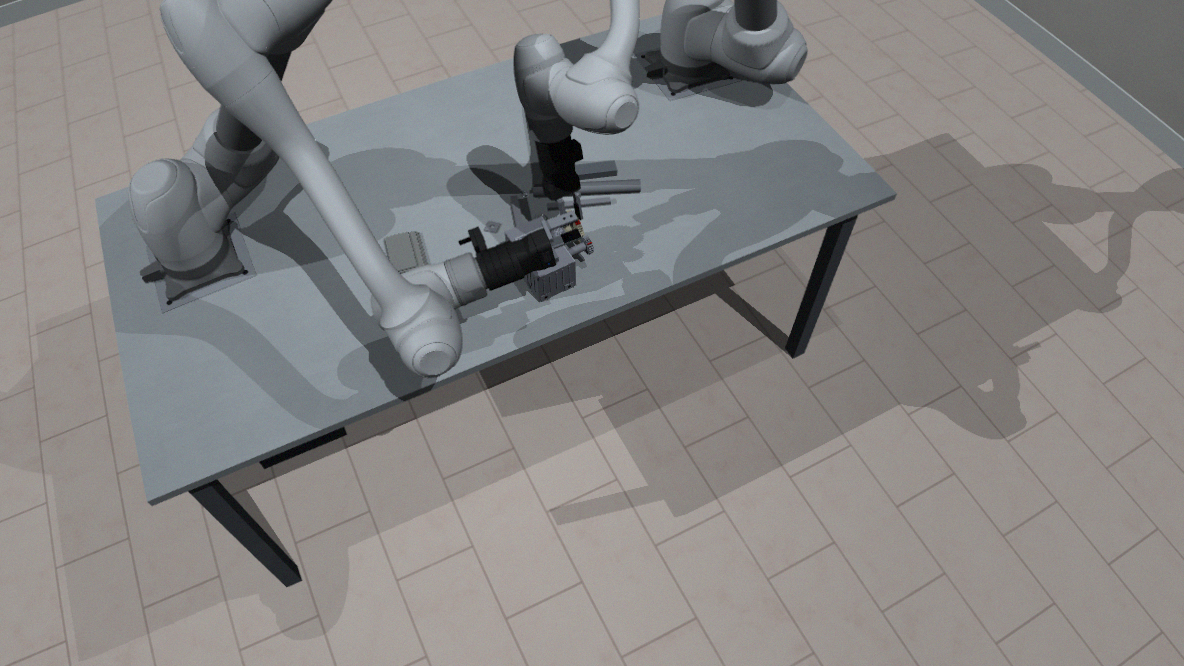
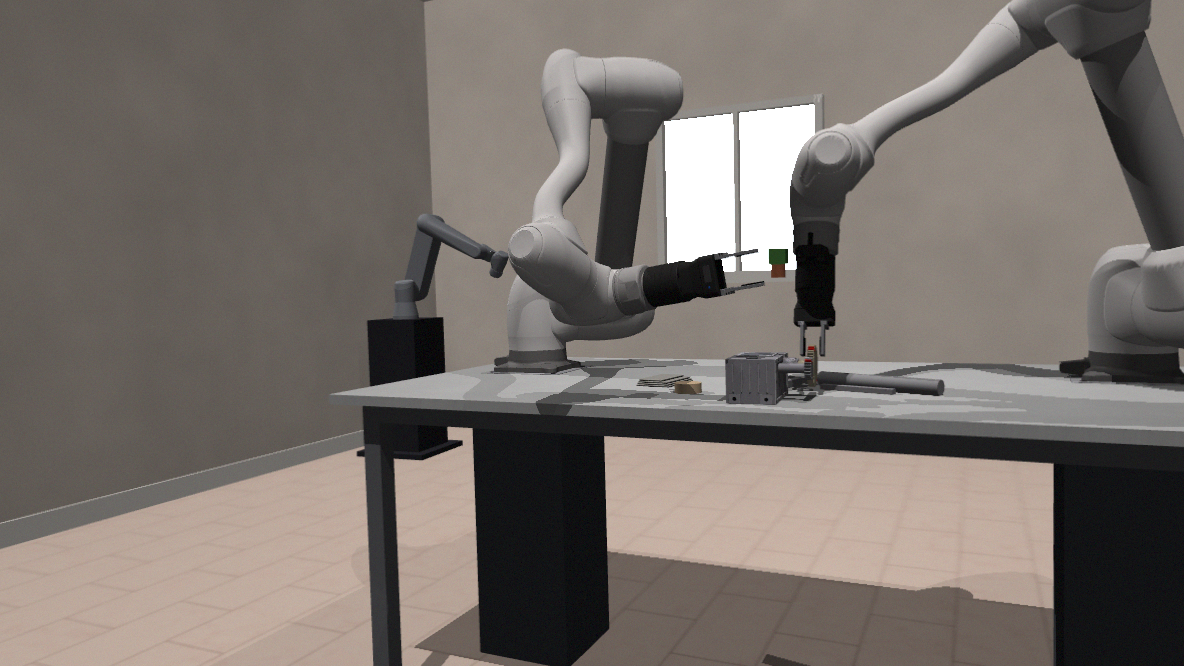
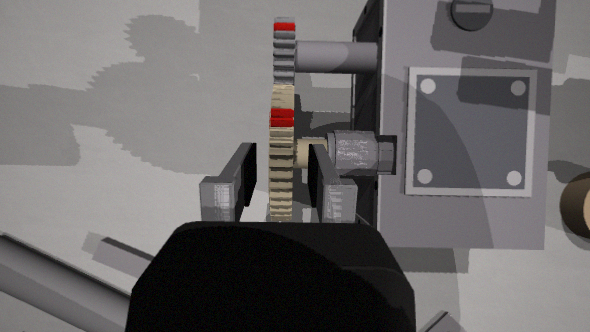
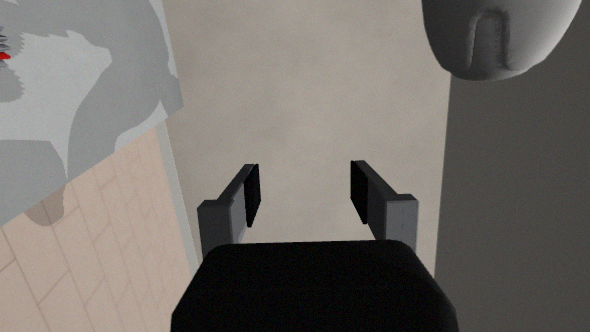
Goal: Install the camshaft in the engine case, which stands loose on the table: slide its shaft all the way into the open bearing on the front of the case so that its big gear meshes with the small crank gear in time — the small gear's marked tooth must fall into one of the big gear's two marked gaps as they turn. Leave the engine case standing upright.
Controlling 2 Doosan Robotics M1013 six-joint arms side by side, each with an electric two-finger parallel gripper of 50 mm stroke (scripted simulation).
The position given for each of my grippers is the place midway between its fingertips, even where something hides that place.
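Visible in the scene: a thin bar [image 3: 110, 252], a camshaft [image 3: 285, 153], a ribbed plate stack [image 1: 405, 250] and an engine case [image 2: 761, 378]. Image 3 also shows the engine case [image 3: 449, 133]. The camshaft is out of frame in image 4. The ribbed plate stack is out of frame in image 3. My right gripper [image 2: 759, 267] is visible as well; image 1 shows my right gripper [image 1: 577, 224], and image 4 shows my right gripper [image 4: 304, 181]. My left gripper [image 2: 812, 355] is visible too; image 1 shows my left gripper [image 1: 572, 220], and image 3 shows my left gripper [image 3: 282, 162].
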